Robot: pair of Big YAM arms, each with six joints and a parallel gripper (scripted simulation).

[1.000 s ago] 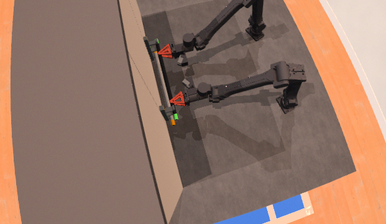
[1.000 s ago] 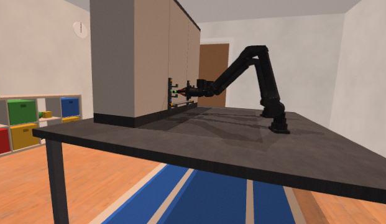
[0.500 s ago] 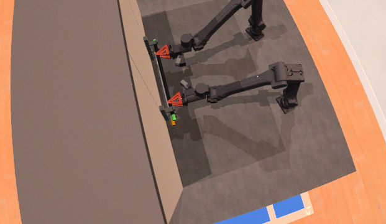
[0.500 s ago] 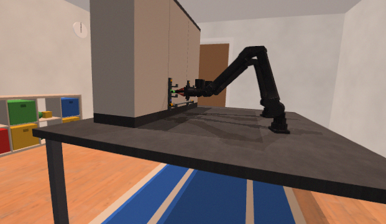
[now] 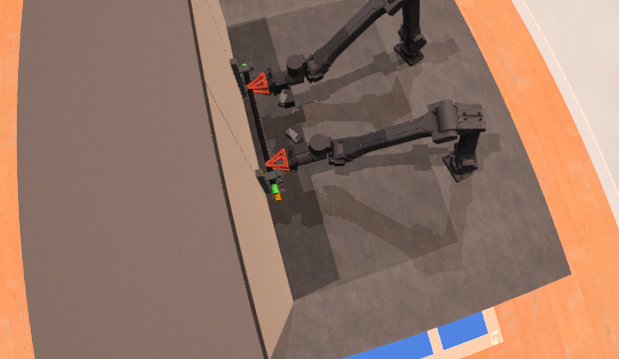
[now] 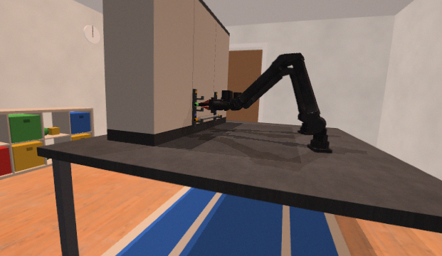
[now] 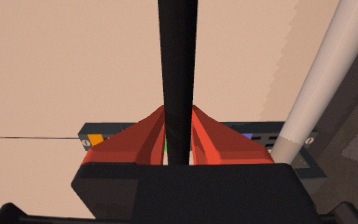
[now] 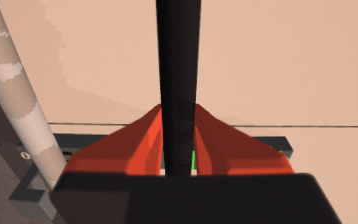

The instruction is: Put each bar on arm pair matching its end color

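Now: left hand 150 mm to the left of the black bar. The rest, counted from my left hand: beige wall unit 190 mm ahead, 140 mm to the right, 250 mm above; then silver bar 150 mm to the right, 100 mm below.
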